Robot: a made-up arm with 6 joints.
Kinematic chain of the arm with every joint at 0, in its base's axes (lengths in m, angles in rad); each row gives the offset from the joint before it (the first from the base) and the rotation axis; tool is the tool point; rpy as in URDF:
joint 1: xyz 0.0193 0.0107 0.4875 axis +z
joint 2: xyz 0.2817 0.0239 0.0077 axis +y
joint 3: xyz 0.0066 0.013 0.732 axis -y
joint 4: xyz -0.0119 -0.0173 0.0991 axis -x
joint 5: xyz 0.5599 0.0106 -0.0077 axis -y
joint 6: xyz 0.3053 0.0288 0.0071 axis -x
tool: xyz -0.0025 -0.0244 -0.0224 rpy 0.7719 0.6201 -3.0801
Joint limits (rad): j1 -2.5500..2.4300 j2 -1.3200..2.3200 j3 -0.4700..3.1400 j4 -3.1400..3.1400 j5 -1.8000..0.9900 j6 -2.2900..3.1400
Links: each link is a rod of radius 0.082 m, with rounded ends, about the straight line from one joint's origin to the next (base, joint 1, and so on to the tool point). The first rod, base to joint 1, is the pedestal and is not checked.
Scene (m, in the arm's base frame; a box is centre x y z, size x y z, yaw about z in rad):
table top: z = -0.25
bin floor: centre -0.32 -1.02 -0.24 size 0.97 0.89 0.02 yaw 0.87
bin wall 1: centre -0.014 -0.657 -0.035 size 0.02 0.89 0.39 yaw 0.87
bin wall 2: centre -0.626 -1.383 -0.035 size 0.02 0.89 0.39 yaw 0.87
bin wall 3: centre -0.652 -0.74 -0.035 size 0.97 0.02 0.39 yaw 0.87
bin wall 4: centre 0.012 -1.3 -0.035 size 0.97 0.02 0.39 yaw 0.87
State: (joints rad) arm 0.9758 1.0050 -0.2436 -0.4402 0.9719 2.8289
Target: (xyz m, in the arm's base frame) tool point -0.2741 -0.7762 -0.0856
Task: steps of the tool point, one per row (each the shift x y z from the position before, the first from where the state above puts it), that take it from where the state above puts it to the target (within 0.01 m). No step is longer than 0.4 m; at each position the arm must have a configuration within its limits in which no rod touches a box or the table.
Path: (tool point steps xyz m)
1: 0.2730 -0.2853 -0.0300
2: 0.1694 -0.3494 -0.0264
3: 0.0532 -0.3767 -0.0199
4: -0.0633 -0.3656 -0.0118
5: -0.1669 -0.3191 -0.0015
6: -0.2477 -0.2441 0.0100
7: -0.2978 -0.1508 0.0227
8: -0.3143 -0.0509 0.0356
9: -0.2984 0.0438 0.0483
10: -0.2555 0.1229 0.0601
11: -0.0154 -0.0300 -0.1754
12: 0.0001 0.0003 -0.1742
13: 0.0153 0.0297 -0.1657

